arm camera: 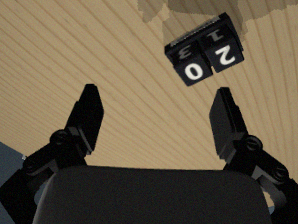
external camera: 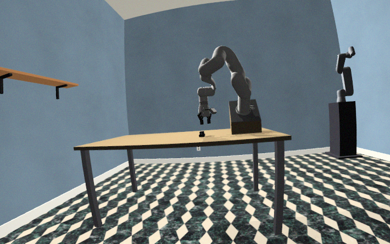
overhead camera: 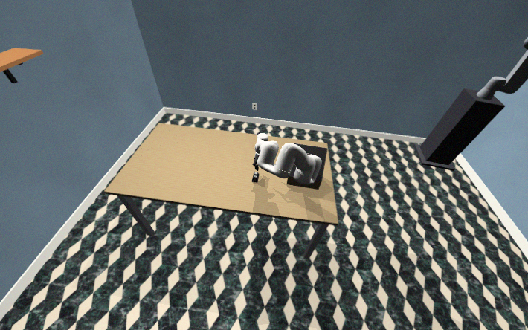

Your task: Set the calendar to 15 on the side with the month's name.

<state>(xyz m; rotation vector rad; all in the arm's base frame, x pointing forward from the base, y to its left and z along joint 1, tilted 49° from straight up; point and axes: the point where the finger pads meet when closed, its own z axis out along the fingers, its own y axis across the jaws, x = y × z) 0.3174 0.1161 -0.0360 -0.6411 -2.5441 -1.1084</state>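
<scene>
My gripper is now 80 mm above the black digit cube, 30 mm short of it and 20 mm to the right of it. Round my hand: black cube: 80 mm below, 60 mm to the left, 30 mm ahead.
</scene>
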